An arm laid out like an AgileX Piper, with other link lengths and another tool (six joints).
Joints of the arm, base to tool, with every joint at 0 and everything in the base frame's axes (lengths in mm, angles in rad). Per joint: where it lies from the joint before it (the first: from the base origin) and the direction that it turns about. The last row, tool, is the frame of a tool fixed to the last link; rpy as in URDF.
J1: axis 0 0 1 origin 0 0 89.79
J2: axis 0 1 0 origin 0 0 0
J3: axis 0 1 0 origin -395.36 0 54.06
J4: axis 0.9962 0 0.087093 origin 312.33 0 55.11
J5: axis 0 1 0 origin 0 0 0
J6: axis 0.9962 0 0.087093 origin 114.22 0 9.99
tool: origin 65.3 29 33.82 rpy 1.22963 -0.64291 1.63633
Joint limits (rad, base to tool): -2.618..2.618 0..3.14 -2.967..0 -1.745..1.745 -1.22..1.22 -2.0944..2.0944
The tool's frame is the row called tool.
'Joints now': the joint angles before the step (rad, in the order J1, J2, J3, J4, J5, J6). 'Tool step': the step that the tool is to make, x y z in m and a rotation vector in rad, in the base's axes. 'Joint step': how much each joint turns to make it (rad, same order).
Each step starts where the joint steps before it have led.
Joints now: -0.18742 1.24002 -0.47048 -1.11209 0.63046 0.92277
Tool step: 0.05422 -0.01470 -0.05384 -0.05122 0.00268 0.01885
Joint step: -0.00001 0.28094 -0.00731 -0.45330 -0.04194 0.48982
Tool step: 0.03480 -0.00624 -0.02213 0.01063 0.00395 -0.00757
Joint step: 0.00001 0.13346 -0.06932 -0.07603 -0.00204 0.10535
